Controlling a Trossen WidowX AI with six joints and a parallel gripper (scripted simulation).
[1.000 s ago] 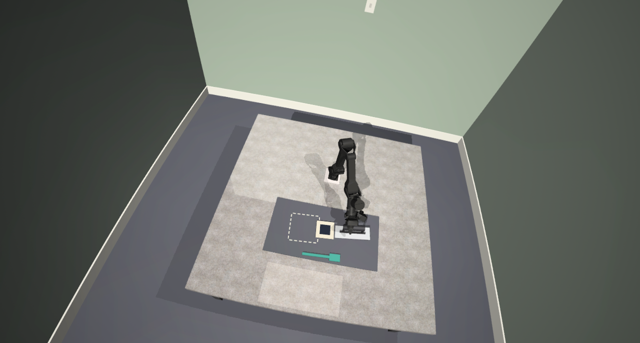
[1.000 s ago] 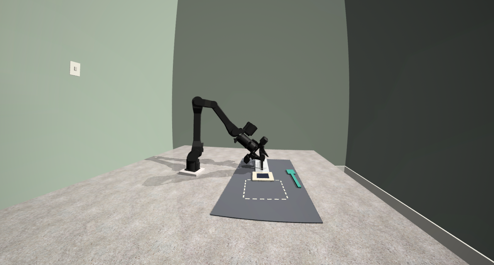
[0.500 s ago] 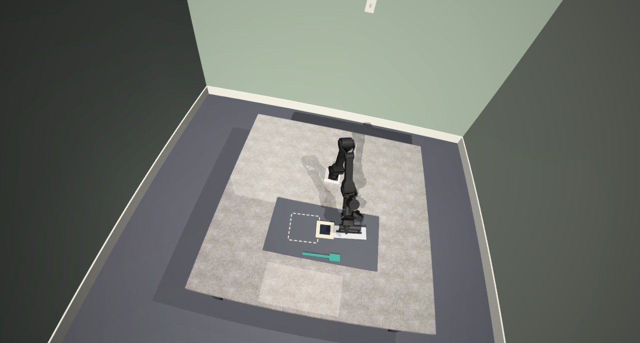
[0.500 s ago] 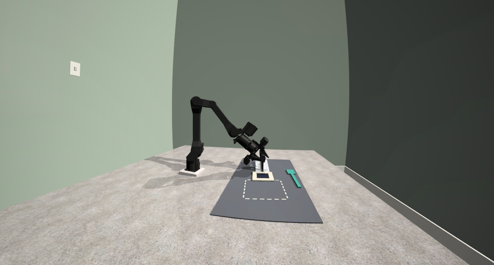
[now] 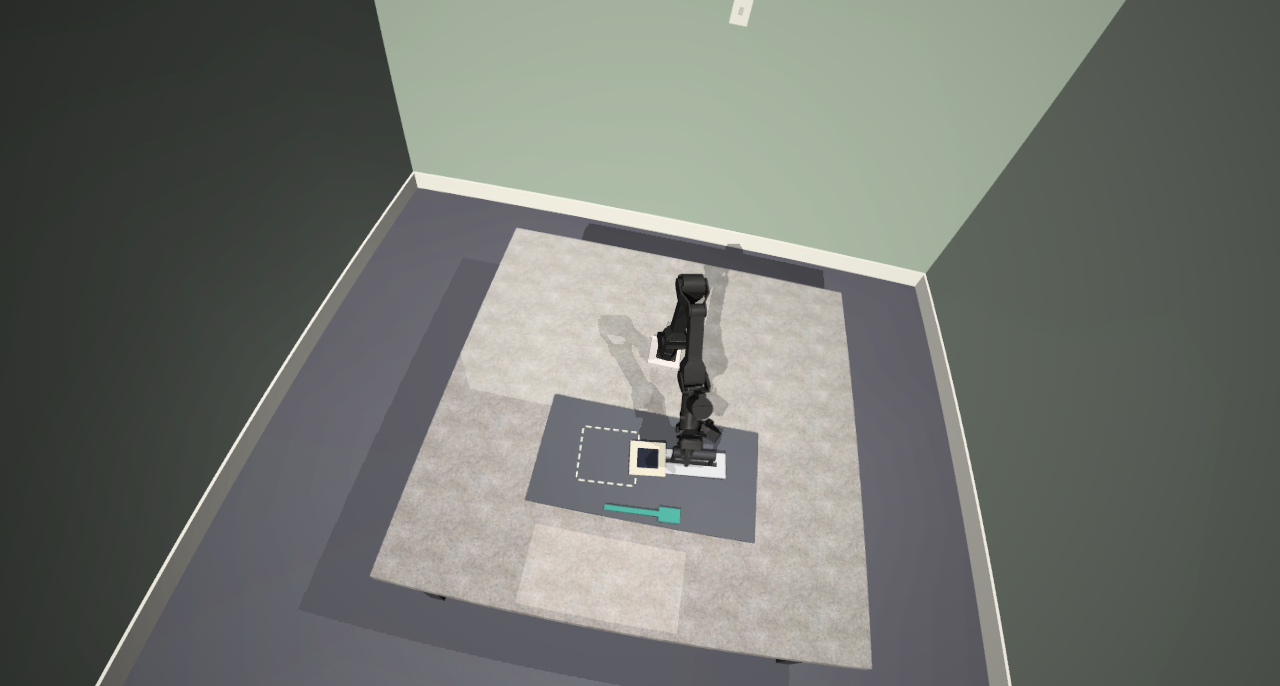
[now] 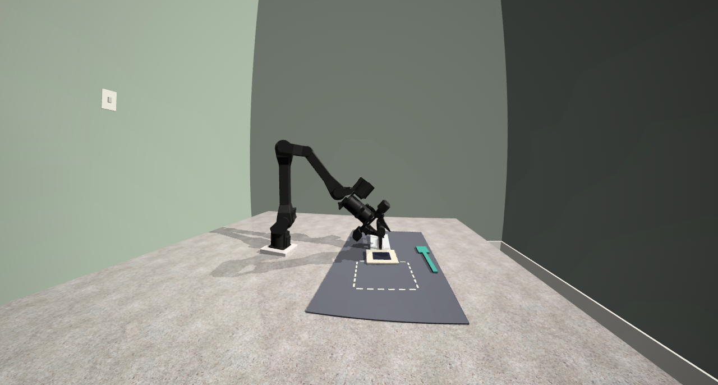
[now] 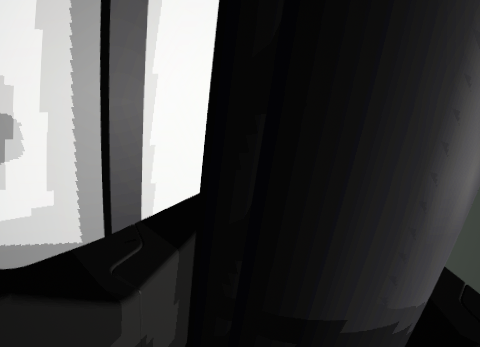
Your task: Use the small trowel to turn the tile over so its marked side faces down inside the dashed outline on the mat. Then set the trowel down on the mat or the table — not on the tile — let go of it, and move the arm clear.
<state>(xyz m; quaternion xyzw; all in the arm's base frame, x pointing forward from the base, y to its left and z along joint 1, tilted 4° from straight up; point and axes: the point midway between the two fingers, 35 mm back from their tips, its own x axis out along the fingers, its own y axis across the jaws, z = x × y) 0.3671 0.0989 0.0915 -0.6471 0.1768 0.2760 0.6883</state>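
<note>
The beige tile is 11 cm to the right of my gripper tip, 5 cm below it and 1 cm behind it. Round my gripper tip: dark mat (10 cm to the right, 7 cm below); teal trowel (14 cm ahead, 7 cm to the right, 5 cm below); white trowel (3 cm behind, 1 cm below).
</note>
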